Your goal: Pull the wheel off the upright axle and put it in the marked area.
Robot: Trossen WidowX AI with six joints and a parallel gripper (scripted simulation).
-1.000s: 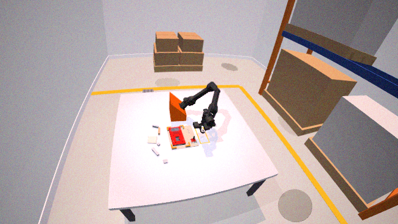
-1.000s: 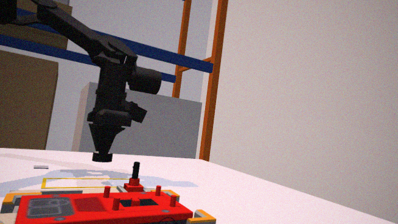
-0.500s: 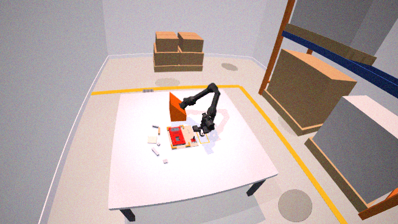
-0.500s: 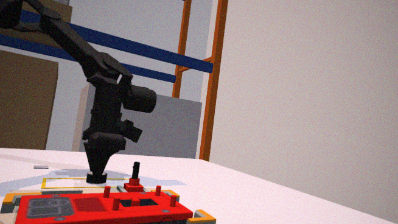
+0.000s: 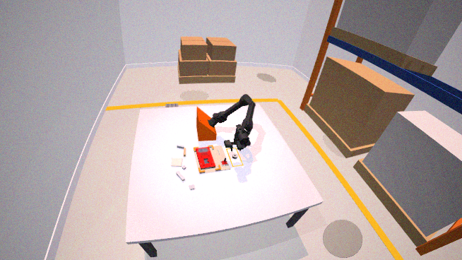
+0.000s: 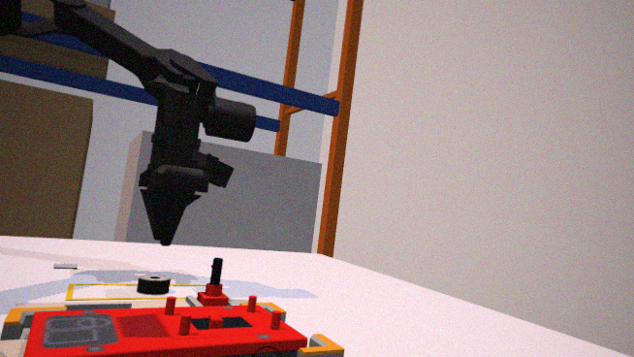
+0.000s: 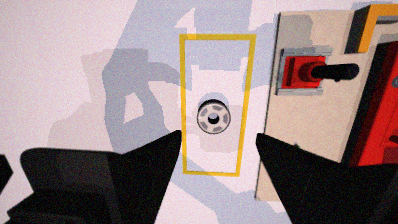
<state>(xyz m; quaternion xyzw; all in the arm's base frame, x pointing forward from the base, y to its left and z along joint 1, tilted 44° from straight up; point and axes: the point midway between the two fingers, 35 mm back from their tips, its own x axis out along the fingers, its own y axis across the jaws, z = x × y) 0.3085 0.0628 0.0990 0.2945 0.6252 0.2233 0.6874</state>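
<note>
Right now my gripper tip is 6 cm above the dark wheel.
</note>
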